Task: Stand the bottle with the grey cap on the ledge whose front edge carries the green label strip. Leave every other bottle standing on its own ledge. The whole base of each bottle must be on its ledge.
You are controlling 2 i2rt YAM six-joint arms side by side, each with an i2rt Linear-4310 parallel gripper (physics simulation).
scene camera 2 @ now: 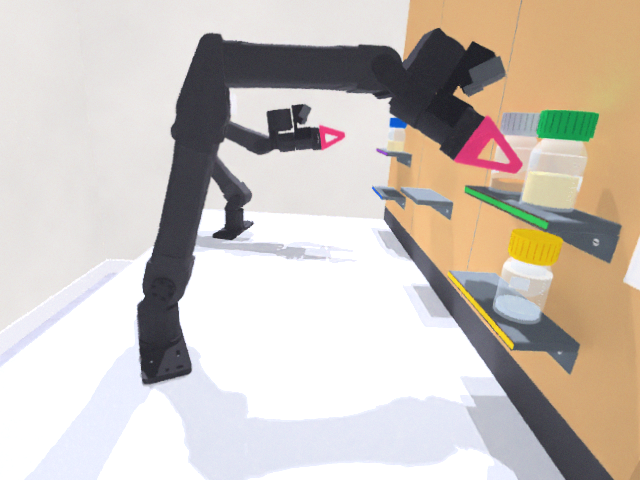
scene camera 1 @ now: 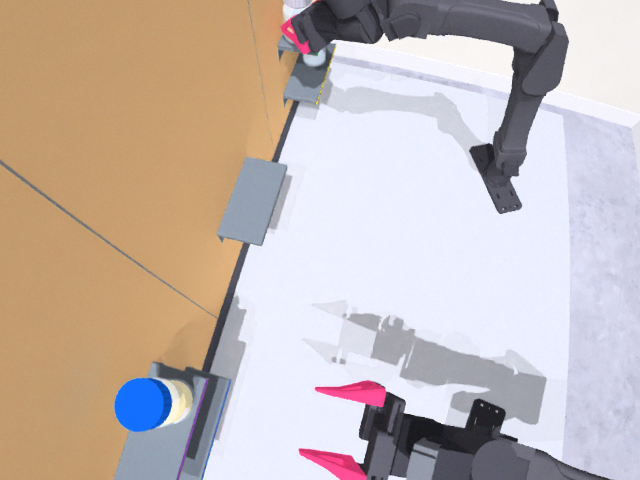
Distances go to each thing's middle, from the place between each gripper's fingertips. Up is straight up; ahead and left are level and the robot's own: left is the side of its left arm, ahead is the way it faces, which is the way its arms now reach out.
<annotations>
The grey-capped bottle (scene camera 2: pixel 519 129) lies 1 cm behind my right hand and 2 cm above it. The rest, counted from my right hand: green-strip ledge (scene camera 2: pixel 577 221) (1 cm behind, 6 cm to the right, 4 cm below); then yellow-capped bottle (scene camera 2: pixel 526 277) (2 cm behind, 9 cm to the right, 12 cm below); then yellow-strip ledge (scene camera 2: pixel 546 335) (1 cm behind, 6 cm to the right, 18 cm below).
The blue-capped bottle (scene camera 1: pixel 141 404) lies 170 mm ahead of my left hand, 20 mm to the left of it and 10 mm above it. Also, from my left hand: grey-capped bottle 170 mm ahead, 650 mm to the right, 10 mm above; green-strip ledge 160 mm ahead, 720 mm to the right, 50 mm below; yellow-strip ledge 160 mm ahead, 720 mm to the right, 190 mm below.
</annotations>
